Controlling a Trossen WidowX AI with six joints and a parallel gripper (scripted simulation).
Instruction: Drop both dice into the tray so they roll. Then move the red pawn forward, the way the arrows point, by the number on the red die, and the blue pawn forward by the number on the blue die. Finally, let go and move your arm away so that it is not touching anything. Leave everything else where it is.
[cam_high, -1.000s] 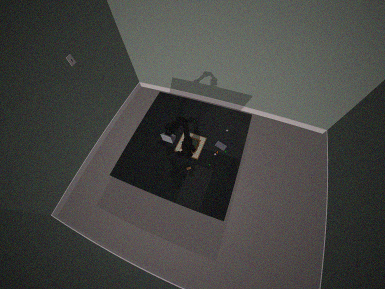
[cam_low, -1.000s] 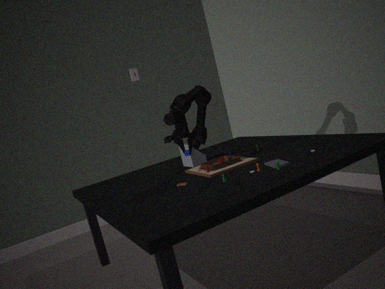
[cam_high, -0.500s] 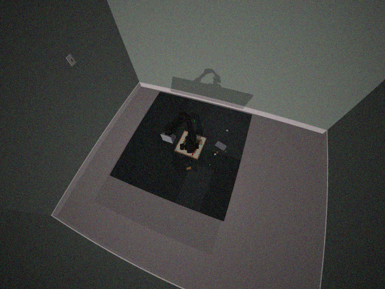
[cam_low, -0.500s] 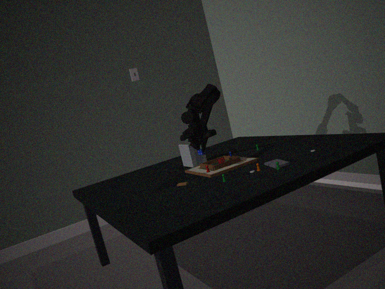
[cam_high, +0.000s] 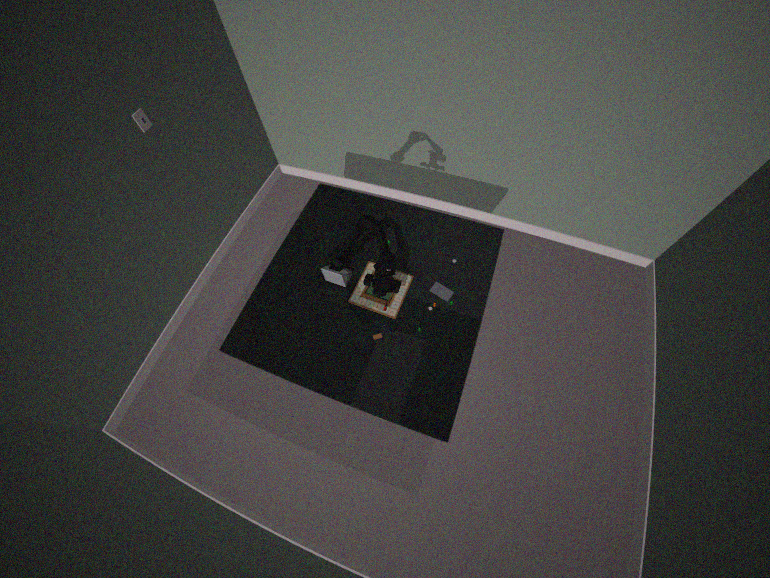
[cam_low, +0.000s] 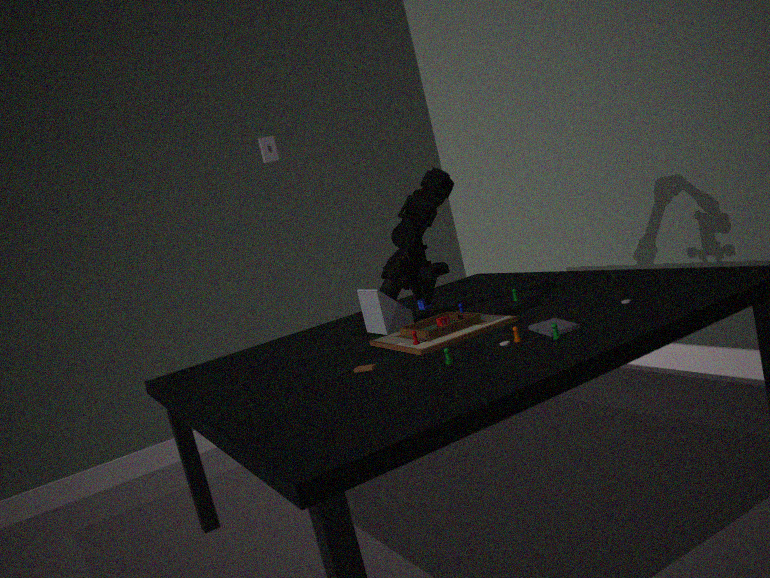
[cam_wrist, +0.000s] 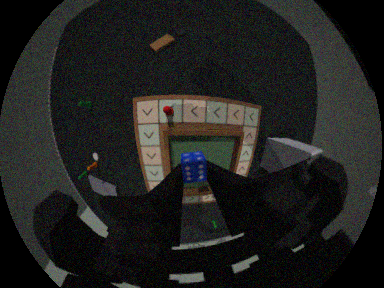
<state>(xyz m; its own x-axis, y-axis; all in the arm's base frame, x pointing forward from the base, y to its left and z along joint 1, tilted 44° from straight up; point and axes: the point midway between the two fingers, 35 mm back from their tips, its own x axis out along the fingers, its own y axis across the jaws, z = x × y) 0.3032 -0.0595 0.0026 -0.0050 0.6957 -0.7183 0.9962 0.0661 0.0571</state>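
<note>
The red pawn lies 7 cm to the right of my gripper tip, 6 cm below it and 3 cm ahead of it. The rest, counted from my gripper tip: orange pawn: 28 cm ahead, 8 cm below, 5 cm to the left; blue pawn: 16 cm to the left, 10 cm behind, 6 cm below; small wooden piece: 22 cm to the right, 9 cm below, 5 cm ahead.
</note>
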